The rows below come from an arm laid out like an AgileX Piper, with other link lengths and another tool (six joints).
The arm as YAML. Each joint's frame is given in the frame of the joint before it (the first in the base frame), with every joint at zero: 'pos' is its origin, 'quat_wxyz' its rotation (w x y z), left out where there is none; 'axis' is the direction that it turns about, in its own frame. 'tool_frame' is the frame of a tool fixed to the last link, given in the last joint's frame.
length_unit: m
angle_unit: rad
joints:
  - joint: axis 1
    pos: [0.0, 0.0, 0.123]
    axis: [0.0, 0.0, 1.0]
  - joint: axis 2
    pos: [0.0, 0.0, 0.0]
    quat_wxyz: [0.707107, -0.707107, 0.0, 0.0]
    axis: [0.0, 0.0, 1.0]
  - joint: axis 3
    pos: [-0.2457, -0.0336, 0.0]
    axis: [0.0, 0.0, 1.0]
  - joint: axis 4
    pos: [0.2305, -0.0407, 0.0]
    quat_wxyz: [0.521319, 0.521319, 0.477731, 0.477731]
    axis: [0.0, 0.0, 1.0]
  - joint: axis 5
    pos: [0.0, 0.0, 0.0]
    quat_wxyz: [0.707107, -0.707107, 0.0, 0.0]
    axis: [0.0, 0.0, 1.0]
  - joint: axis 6
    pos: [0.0, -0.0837, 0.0]
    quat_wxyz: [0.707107, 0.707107, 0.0, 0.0]
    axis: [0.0, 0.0, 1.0]
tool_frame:
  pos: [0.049, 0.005, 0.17]
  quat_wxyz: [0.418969, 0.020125, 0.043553, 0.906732]
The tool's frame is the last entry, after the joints.
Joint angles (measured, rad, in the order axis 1, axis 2, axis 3, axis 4, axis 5, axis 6), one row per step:
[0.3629, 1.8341, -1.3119, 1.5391, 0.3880, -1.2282]
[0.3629, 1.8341, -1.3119, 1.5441, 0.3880, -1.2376]
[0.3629, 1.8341, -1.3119, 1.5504, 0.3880, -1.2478]
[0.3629, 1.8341, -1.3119, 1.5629, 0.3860, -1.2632]
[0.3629, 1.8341, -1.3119, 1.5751, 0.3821, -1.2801]
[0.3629, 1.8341, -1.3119, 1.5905, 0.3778, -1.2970]
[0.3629, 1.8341, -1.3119, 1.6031, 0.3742, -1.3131]
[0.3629, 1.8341, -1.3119, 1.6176, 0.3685, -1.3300]
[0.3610, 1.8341, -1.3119, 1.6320, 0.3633, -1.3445]
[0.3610, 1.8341, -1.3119, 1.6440, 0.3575, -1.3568]
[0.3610, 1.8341, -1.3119, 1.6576, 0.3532, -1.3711]
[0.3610, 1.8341, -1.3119, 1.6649, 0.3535, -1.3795]
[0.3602, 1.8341, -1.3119, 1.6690, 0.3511, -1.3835]
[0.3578, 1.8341, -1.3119, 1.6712, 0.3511, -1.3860]
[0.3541, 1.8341, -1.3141, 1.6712, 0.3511, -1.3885]
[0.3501, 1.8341, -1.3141, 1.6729, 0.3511, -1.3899]
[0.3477, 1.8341, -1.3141, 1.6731, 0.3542, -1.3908]
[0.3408, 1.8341, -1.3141, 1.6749, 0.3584, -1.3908]
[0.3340, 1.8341, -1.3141, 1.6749, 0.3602, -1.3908]
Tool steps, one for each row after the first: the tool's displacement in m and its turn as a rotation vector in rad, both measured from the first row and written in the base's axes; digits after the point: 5 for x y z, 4 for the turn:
[0.00034, -0.00004, 0.00028, -0.0018, -0.0045, 0.0017]
[0.00074, -0.00002, 0.00068, -0.0031, -0.0091, 0.0031]
[0.00178, -0.00018, 0.00150, -0.0033, -0.0154, 0.0021]
[0.00318, -0.00076, 0.00214, -0.0055, -0.0230, 0.0000]
[0.00474, -0.00126, 0.00308, -0.0053, -0.0296, -0.0039]
[0.00607, -0.00178, 0.00377, -0.0068, -0.0363, -0.0063]
[0.00782, -0.00264, 0.00450, -0.0082, -0.0431, -0.0111]
[0.00994, -0.00418, 0.00528, -0.0080, -0.0482, -0.0184]
[0.01150, -0.00508, 0.00582, -0.0087, -0.0526, -0.0241]
[0.01288, -0.00572, 0.00653, -0.0088, -0.0576, -0.0284]
[0.01322, -0.00560, 0.00704, -0.0082, -0.0605, -0.0282]
[0.01403, -0.00635, 0.00719, -0.0085, -0.0618, -0.0314]
[0.01481, -0.00740, 0.00734, -0.0085, -0.0627, -0.0339]
[0.01632, -0.00897, 0.00820, -0.0095, -0.0663, -0.0366]
[0.01750, -0.01073, 0.00832, -0.0091, -0.0666, -0.0408]
[0.01770, -0.01123, 0.00852, -0.0082, -0.0669, -0.0402]
[0.01898, -0.01343, 0.00896, -0.0050, -0.0661, -0.0442]
[0.02054, -0.01613, 0.00908, -0.0044, -0.0660, -0.0494]

